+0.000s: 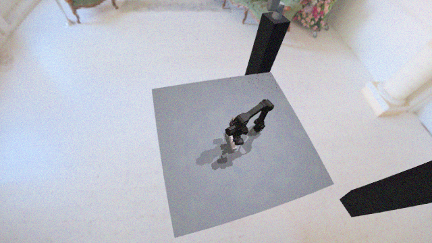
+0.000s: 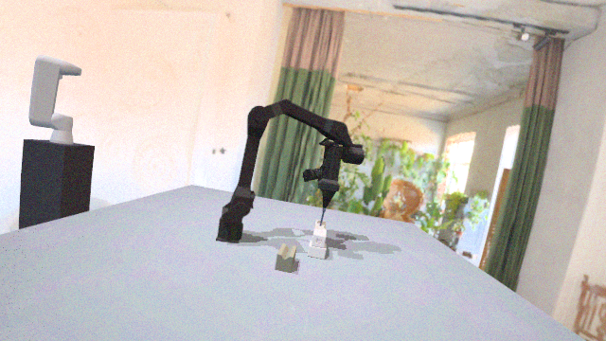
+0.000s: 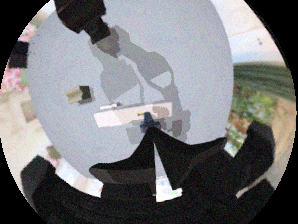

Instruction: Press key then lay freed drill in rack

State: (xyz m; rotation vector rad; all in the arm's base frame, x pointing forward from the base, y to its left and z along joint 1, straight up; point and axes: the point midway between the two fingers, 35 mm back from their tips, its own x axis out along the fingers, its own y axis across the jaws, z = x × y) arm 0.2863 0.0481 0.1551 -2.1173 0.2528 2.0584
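Now: the dark key 30 mm below my gripper tip. The rest, counted from my gripper tip: rack (180 mm to the right, 120 mm behind, 100 mm below); then drill (70 mm below, 50 mm to the right, 20 mm behind).
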